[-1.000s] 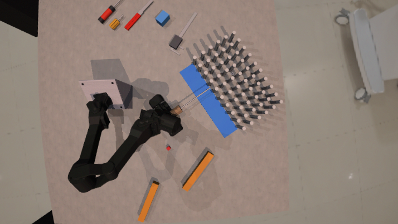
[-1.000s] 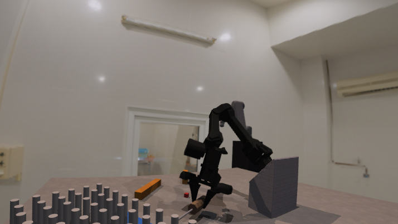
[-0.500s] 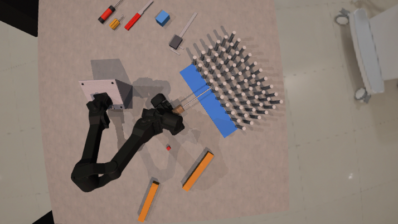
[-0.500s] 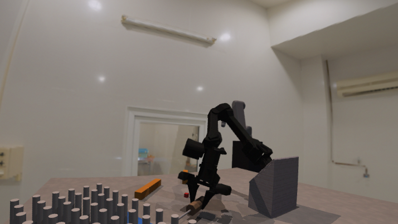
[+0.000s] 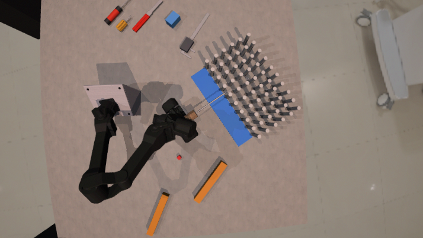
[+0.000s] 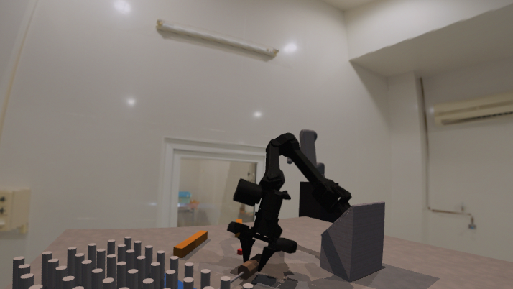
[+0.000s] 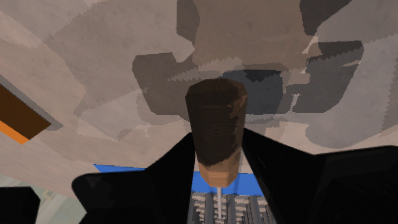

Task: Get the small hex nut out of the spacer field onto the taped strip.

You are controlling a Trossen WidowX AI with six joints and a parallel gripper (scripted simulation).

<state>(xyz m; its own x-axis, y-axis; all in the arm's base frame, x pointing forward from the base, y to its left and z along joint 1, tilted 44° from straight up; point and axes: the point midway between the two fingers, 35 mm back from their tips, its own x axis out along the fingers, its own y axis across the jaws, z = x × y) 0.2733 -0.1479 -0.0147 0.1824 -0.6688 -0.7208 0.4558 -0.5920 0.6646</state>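
Now: gripper tip 160 mm short of the blue taped strip, 30 mm to the right of it and 30 mm above it. Round my gripper tip: hex nut 300 mm ahead, 150 mm to the left, 30 mm below; red cube 170 mm to the right, 70 mm behind, 20 mm below; hook tool 90 mm ahead, 50 mm to the left.
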